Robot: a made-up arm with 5 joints. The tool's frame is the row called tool. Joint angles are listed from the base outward.
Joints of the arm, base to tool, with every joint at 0 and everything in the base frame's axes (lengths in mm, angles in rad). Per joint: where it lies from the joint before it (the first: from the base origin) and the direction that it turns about. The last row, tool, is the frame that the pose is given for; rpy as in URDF.
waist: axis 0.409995 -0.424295 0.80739 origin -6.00 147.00 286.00
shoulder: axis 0 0 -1 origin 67.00 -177.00 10.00
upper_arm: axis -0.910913 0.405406 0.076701 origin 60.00 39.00 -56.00
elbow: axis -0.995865 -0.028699 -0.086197 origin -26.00 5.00 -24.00
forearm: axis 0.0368 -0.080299 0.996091 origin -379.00 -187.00 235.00
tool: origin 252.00 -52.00 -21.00 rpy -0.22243 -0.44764 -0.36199
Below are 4 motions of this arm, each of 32 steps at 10 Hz.
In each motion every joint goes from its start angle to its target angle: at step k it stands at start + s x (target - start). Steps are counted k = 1, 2, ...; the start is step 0. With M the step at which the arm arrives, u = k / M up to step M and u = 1 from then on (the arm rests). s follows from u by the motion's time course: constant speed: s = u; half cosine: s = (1 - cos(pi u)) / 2; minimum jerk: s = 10 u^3 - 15 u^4 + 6 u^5.
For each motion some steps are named. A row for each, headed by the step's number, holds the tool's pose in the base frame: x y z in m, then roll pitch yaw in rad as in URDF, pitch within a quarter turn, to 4 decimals.
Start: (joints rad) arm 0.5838 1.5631 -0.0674 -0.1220 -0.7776
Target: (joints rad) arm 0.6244 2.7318 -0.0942 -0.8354 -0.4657
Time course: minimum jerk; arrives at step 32
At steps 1, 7, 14, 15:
1: -0.3034 0.0188 0.2467 -0.2128 0.0732 -2.2219
7: -0.2992 0.0521 0.2335 -0.2047 0.1183 -2.2845
14: -0.2494 0.1932 0.1854 -0.1512 0.2809 -2.5625
15: -0.2346 0.2176 0.1778 -0.1376 0.3056 -2.6152

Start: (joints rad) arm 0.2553 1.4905 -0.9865 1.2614 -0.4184
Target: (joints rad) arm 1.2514 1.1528 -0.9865 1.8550 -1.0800
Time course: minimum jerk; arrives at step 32
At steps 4, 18, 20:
4: -0.0966 0.2133 0.4509 -0.2625 -0.6864 -2.4350
18: -0.2014 0.1565 0.5170 -0.3144 -0.6256 -2.1870
20: -0.2218 0.1410 0.5236 -0.2919 -0.6205 -2.1621

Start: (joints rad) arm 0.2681 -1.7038 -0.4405 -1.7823 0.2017
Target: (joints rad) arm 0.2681 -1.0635 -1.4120 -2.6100 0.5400
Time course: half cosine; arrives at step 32
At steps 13, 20, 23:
13: -0.0094 0.0640 -0.0827 2.5316 -0.0972 1.4401
20: -0.1233 0.1289 -0.0046 -3.0843 -0.1610 1.2127
23: -0.1494 0.1568 0.0381 -2.8340 -0.1756 1.1266

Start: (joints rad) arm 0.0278 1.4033 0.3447 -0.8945 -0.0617
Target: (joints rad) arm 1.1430 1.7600 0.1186 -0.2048 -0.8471
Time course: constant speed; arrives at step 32
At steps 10, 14, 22, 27, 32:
10: -0.2384 -0.0347 0.2320 0.0815 0.1548 -1.8884
14: -0.2374 -0.0367 0.2224 0.0116 0.2076 -1.8973
22: -0.2391 -0.0386 0.2144 -0.1415 0.2886 -1.9205
27: -0.2429 -0.0405 0.2171 -0.2433 0.3208 -1.9365
32: -0.2488 -0.0446 0.2257 -0.3466 0.3379 -1.9511

